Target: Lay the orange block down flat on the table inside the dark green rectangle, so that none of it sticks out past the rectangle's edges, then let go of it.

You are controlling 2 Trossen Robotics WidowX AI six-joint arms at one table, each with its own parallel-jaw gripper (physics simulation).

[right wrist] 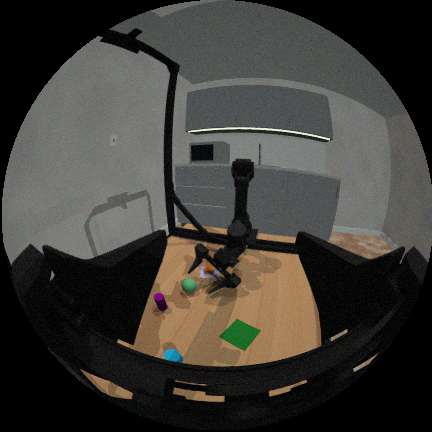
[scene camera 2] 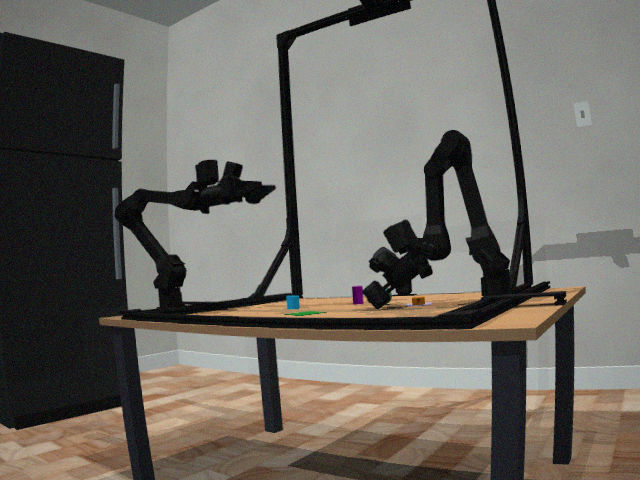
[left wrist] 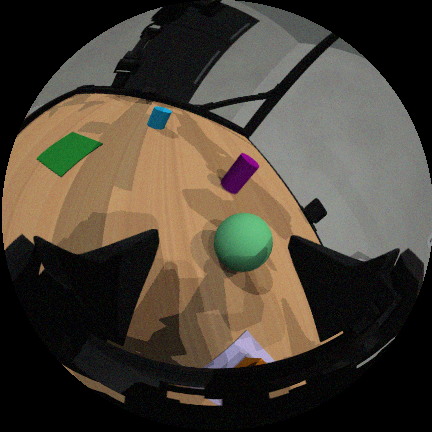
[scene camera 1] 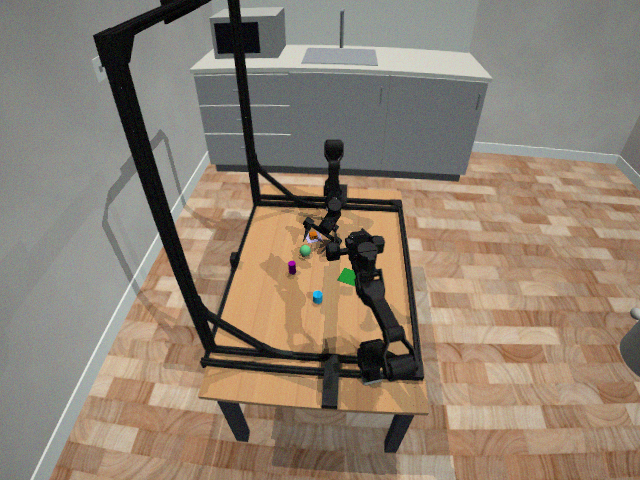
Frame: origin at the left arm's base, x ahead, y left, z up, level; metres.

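Where they show: left gripper, between the fingertips: (right wrist: 197,283) (left wrist: 226,239) (scene camera 1: 311,247); right gripper, between the fingertips: (right wrist: 233,237) (scene camera 2: 268,185) (scene camera 1: 348,230); left arm's base, origin of its link: (scene camera 2: 497,296); right arm's base, origin of its link: (scene camera 2: 170,307) (left wrist: 117,86) (scene camera 1: 370,372).
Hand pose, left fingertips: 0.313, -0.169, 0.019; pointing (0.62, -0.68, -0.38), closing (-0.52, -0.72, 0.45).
Observation:
Things, the pixels of their top centre, and the offset from my left fingertips, as dx, dy, dz. "pt": a spot on its surface instead.
- orange block, centre of its top: (scene camera 2: 418,297) (right wrist: 208,267) (scene camera 1: 313,233) -0.108, +0.029, -0.019
- dark green rectangle, a spot on its surface: (left wrist: 69,154) (scene camera 2: 312,312) (right wrist: 236,329) (scene camera 1: 346,274) pt +0.153, +0.113, -0.037
- green ball, centre of its top: (left wrist: 263,225) (right wrist: 187,279) (scene camera 1: 304,246) -0.003, -0.030, +0.011
- purple cylinder, centre of its top: (left wrist: 249,159) (scene camera 2: 357,286) (right wrist: 158,296) (scene camera 1: 291,263) +0.086, -0.103, +0.013
- blue cylinder, centre of its top: (left wrist: 162,108) (right wrist: 171,354) (scene camera 2: 292,296) (scene camera 1: 317,294) +0.259, -0.034, -0.002
The orange block (scene camera 1: 313,235) (scene camera 2: 418,300) (right wrist: 209,270) rests on a pale lilac square near the left arm's base; a sliver of the block (left wrist: 250,362) shows at the bottom of the left wrist view. The dark green rectangle (scene camera 1: 346,276) (scene camera 2: 306,313) (left wrist: 69,154) (right wrist: 241,334) lies flat on the table, partly covered by the right arm in scene camera 1. My left gripper (scene camera 2: 381,299) (left wrist: 226,239) (right wrist: 197,283) is open and empty, low over the table beside the block. My right gripper (scene camera 2: 271,188) is open and empty, high above the table.
A green ball (scene camera 1: 305,250) (left wrist: 243,242) (right wrist: 189,285) sits close to the left gripper. A purple cylinder (scene camera 1: 292,267) (scene camera 2: 357,295) (left wrist: 240,173) and a blue cylinder (scene camera 1: 317,297) (scene camera 2: 292,302) (left wrist: 159,118) stand on the table. A black frame borders the table.

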